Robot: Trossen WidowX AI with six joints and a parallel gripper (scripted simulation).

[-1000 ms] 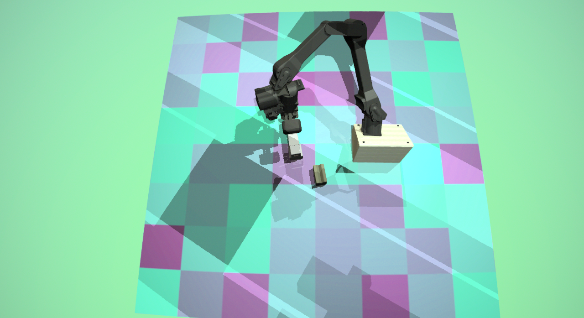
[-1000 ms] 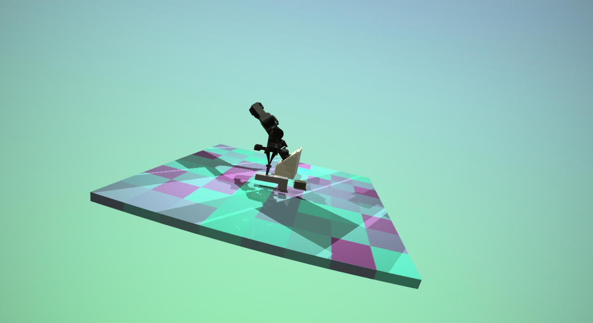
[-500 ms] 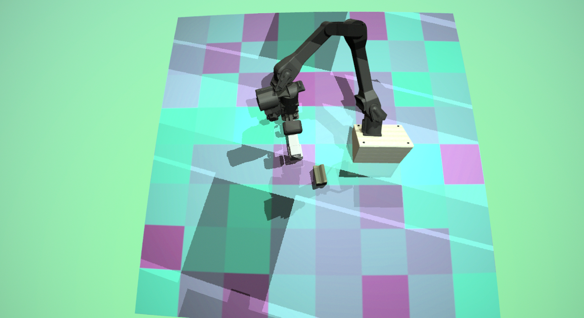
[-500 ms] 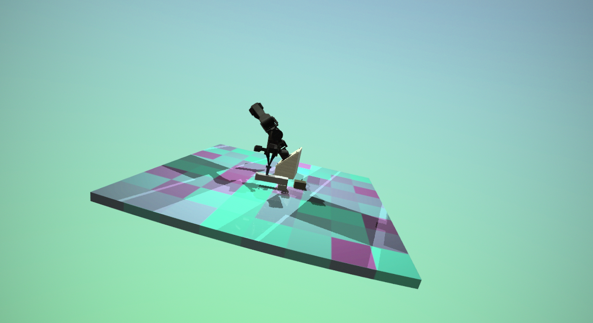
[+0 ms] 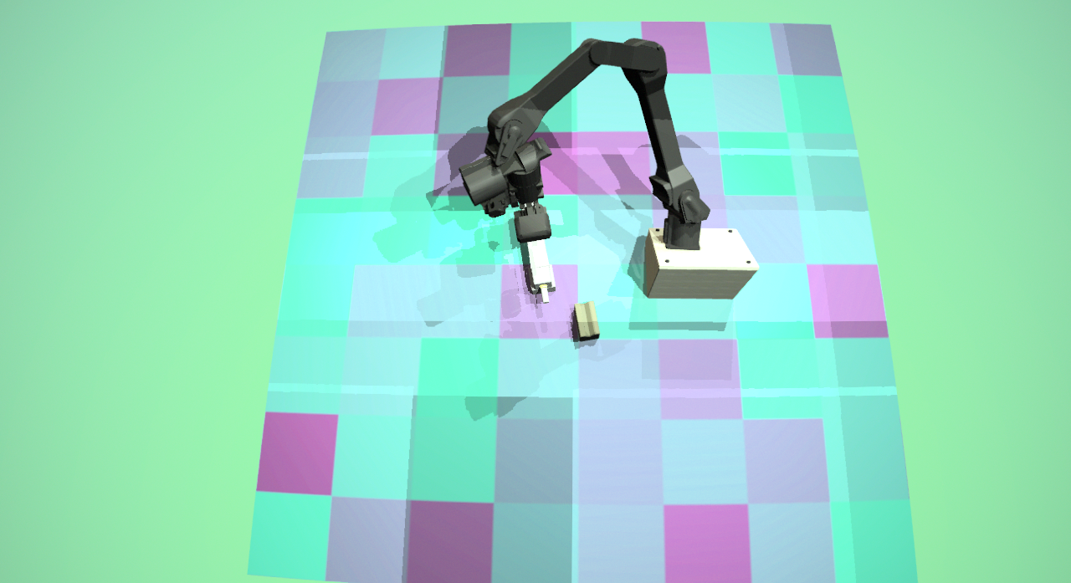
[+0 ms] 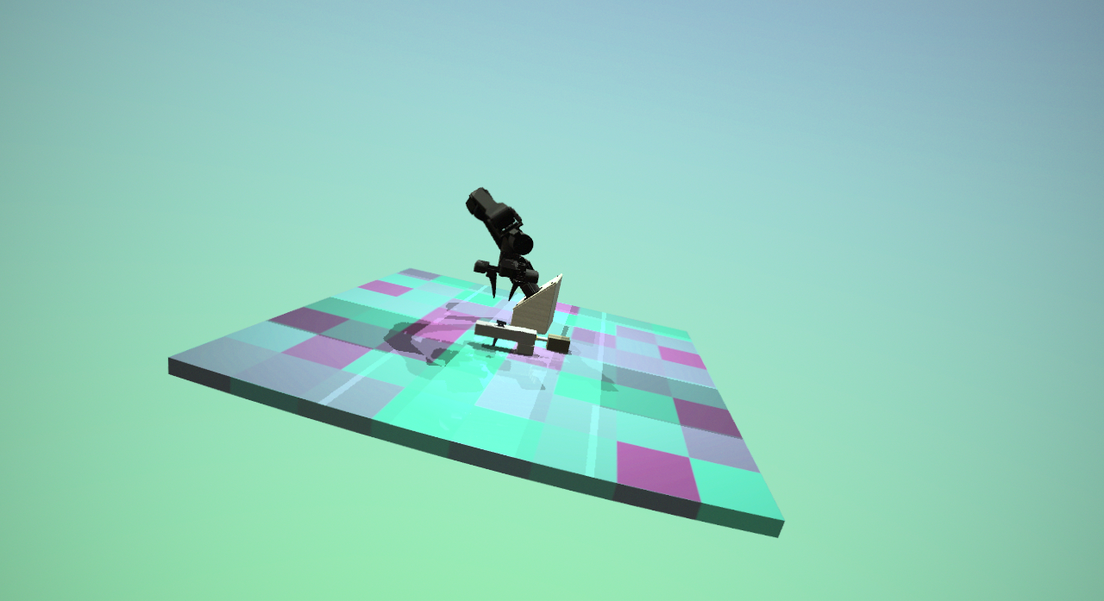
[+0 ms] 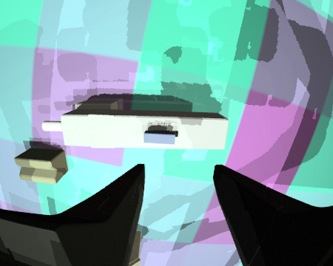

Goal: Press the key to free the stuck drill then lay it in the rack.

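Right now my gripper tip is 10 cm above the drill, 9 cm to the right of it and 3 cm past it. The rest, counted from my gripper tip: grey fixture: 11 cm below, 3 cm to the left, 1 cm behind; then olive rack: 18 cm to the left, 13 cm below, 13 cm behind.
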